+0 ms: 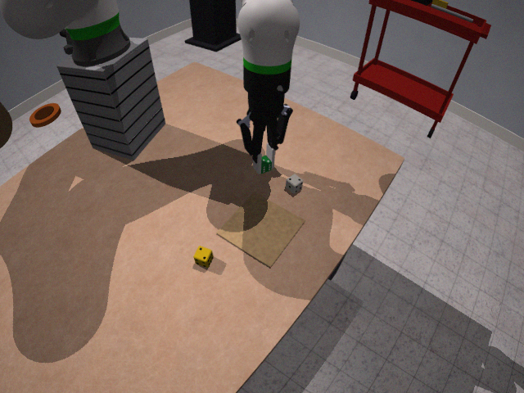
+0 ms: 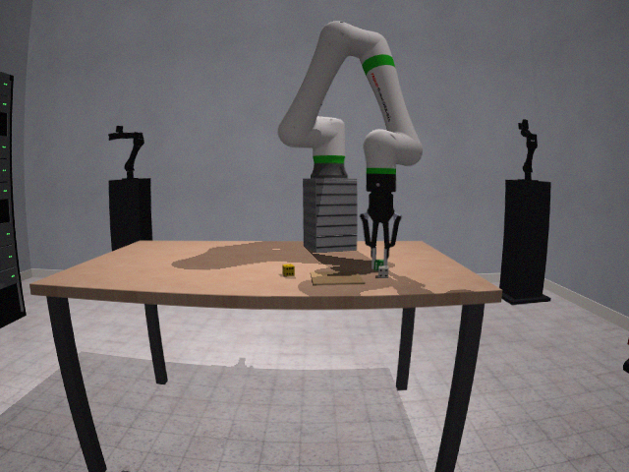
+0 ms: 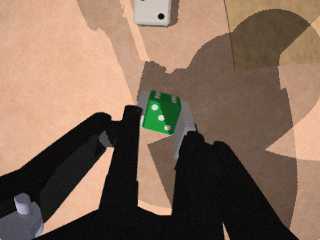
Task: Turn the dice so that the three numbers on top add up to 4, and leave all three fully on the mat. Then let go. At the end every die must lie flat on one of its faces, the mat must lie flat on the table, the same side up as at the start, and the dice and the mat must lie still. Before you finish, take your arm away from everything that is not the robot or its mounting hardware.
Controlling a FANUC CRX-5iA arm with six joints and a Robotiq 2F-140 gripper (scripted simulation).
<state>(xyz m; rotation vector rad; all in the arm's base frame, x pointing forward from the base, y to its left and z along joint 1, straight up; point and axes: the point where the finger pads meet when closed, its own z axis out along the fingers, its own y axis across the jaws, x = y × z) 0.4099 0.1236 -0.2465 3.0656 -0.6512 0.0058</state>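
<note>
Now: the white die 9 cm ahead of my hand, 1 cm to the right of it and 2 cm below it. The rest, counted from my hand: green die (2 cm below); yellow die (5 cm ahead, 28 cm to the right, 2 cm below); tan mat (10 cm ahead, 15 cm to the right, 3 cm below).
</note>
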